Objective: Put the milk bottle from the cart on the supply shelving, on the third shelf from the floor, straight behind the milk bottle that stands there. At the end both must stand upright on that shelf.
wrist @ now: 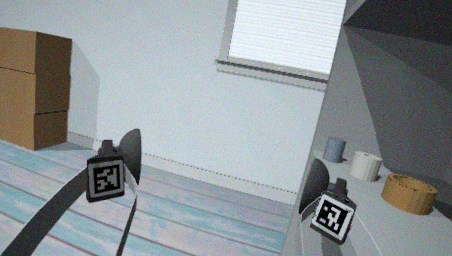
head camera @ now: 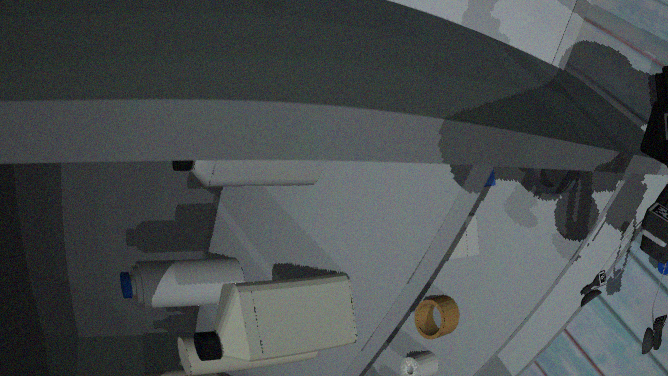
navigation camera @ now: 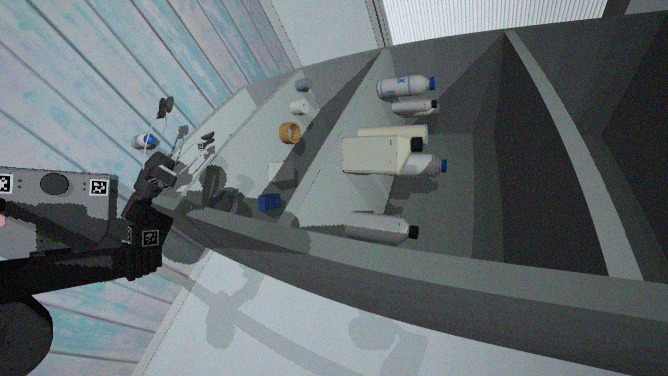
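Seen in the pictures: gripper, fingertip midpoint: (wrist: 223, 163) (head camera: 612, 329) (navigation camera: 193, 115); robot's base, link origin: (navigation camera: 55, 183).
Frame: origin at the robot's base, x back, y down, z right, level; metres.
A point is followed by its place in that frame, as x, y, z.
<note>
A white milk bottle with blue print and a blue cap (navigation camera: 402, 86) {-0.403, -1.080, 0.673} stands upright on a shelf of the grey shelving (navigation camera: 575, 150) {-0.149, -1.429, 0.424}. A small black-capped bottle (navigation camera: 410, 107) {-0.406, -1.068, 0.862} is close beside it. Another white bottle with a blue cap (navigation camera: 142, 140) {-0.201, -0.158, 0.269} is over the planked floor beside the robot's base; its cap (head camera: 663, 268) {-0.214, -0.188, 0.292} shows at the head view's right edge. My gripper (head camera: 620, 319) {-0.224, -0.659, 0.263} (navigation camera: 185, 122) {-0.224, -0.659, 0.263} (wrist: 223, 163) {-0.224, -0.659, 0.263} is open and empty, near the shelving's lower front; in the wrist view its right finger overlaps the shelving's edge. The cart does not show.
A cream jug (head camera: 300, 320) {-0.145, -1.059, 0.469} (navigation camera: 372, 154) {-0.144, -1.067, 0.470} and a black-capped bottle (navigation camera: 377, 226) {0.019, -1.074, 0.521} share the milk bottle's shelf. The shelf below holds a tan ring (head camera: 451, 316) {-0.291, -0.560, 0.709} (navigation camera: 283, 133) {-0.287, -0.562, 0.710} (wrist: 410, 198) {-0.277, -0.563, 0.714}, a white roll (wrist: 365, 167) {-0.420, -0.569, 0.763} and a blue block (navigation camera: 269, 202) {0.012, -0.574, 0.651}. Brown boxes (wrist: 50, 82) {-2.011, -0.484, -0.297} stand by the wall.
</note>
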